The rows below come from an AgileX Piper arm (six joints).
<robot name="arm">
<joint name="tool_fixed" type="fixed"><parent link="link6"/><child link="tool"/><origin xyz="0 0 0" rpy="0 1.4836 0"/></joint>
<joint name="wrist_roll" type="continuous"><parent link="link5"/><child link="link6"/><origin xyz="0.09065 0 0.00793"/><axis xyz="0.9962 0 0.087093"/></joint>
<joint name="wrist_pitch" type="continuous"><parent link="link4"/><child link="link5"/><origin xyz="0 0 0"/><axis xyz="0 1 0"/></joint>
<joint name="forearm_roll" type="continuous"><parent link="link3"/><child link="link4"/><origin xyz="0.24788 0 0.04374"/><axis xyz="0.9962 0 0.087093"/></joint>
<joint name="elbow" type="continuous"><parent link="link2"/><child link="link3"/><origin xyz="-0.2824 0 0.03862"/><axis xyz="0 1 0"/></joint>
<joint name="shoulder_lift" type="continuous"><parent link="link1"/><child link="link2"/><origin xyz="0 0 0"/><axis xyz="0 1 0"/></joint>
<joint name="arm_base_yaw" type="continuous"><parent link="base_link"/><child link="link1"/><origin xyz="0 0 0.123"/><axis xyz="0 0 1"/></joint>
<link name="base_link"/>
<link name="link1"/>
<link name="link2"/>
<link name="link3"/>
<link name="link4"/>
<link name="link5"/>
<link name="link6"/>
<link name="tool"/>
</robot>
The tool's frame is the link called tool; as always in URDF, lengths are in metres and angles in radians. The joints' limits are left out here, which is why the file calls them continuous.
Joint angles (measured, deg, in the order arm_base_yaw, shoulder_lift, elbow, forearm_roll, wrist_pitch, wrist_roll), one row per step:
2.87, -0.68, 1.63, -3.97, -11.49, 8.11
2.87, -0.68, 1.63, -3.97, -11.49, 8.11
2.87, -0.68, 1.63, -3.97, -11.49, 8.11
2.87, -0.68, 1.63, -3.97, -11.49, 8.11
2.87, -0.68, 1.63, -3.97, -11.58, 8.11
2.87, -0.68, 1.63, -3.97, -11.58, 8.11
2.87, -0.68, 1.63, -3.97, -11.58, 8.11
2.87, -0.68, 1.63, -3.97, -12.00, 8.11
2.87, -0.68, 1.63, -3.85, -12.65, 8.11
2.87, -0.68, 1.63, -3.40, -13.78, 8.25
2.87, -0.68, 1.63, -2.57, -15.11, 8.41
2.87, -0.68, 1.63, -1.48, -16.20, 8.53
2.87, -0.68, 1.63, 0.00, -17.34, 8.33
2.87, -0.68, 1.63, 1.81, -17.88, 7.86
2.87, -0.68, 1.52, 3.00, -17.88, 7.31
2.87, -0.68, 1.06, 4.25, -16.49, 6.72
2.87, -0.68, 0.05, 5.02, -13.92, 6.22
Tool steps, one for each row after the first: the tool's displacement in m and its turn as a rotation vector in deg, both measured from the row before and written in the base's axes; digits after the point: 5 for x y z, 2 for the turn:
0.00000, 0.00000, 0.00000, 0.00, 0.00, 0.00
0.00000, 0.00000, 0.00000, 0.00, 0.00, 0.00
0.00000, 0.00000, 0.00000, 0.00, 0.00, 0.00
-0.00004, 0.00001, 0.00014, 0.00, -0.09, 0.01
0.00000, 0.00000, 0.00000, 0.00, 0.00, 0.00
0.00000, 0.00000, 0.00000, 0.00, 0.00, 0.00
-0.00018, 0.00004, 0.00064, 0.02, -0.42, 0.03
-0.00029, 0.00001, 0.00099, 0.15, -0.64, 0.05
-0.00053, -0.00008, 0.00172, 0.63, -1.10, 0.14
-0.00066, -0.00026, 0.00202, 1.04, -1.28, 0.18
-0.00056, -0.00044, 0.00165, 1.25, -1.03, 0.16
-0.00061, -0.00069, 0.00170, 1.34, -1.07, 0.05
-0.00027, -0.00090, 0.00078, 1.39, -0.47, -0.05
-0.00011, -0.00059, 0.00061, 0.68, -0.07, -0.12
0.00024, -0.00044, 0.00059, 0.64, 0.97, -0.03
0.00008, 0.00000, 0.00203, 0.20, 1.57, 0.10

